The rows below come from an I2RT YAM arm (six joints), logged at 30 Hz.
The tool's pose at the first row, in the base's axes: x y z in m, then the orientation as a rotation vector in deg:
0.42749 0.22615 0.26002 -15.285 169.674 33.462
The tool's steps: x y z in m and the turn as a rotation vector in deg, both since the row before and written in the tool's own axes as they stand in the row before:
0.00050 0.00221 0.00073 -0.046 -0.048 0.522
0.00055 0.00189 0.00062 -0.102 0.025 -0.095
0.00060 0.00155 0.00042 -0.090 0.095 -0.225
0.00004 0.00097 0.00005 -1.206 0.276 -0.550
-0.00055 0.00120 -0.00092 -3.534 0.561 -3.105
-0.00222 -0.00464 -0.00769 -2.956 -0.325 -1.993
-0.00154 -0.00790 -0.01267 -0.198 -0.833 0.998
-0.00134 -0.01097 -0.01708 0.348 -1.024 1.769
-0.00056 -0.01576 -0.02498 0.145 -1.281 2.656
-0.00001 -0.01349 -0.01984 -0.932 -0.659 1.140
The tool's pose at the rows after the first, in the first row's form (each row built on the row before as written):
0.42663 0.22837 0.26009 -14.506 169.776 33.591
0.42579 0.23025 0.26014 -14.664 169.749 33.734
0.42495 0.23174 0.26024 -15.037 169.752 33.846
0.42473 0.23264 0.26055 -16.055 169.574 35.599
0.42497 0.23343 0.26193 -21.117 168.157 40.524
0.42799 0.22636 0.26707 -24.088 166.271 44.651
0.43137 0.21377 0.27451 -22.270 165.876 45.070
0.43491 0.19620 0.28413 -19.215 165.748 44.781
0.43773 0.17031 0.29808 -14.810 165.593 44.894
0.43874 0.14871 0.30848 -12.981 165.072 46.376

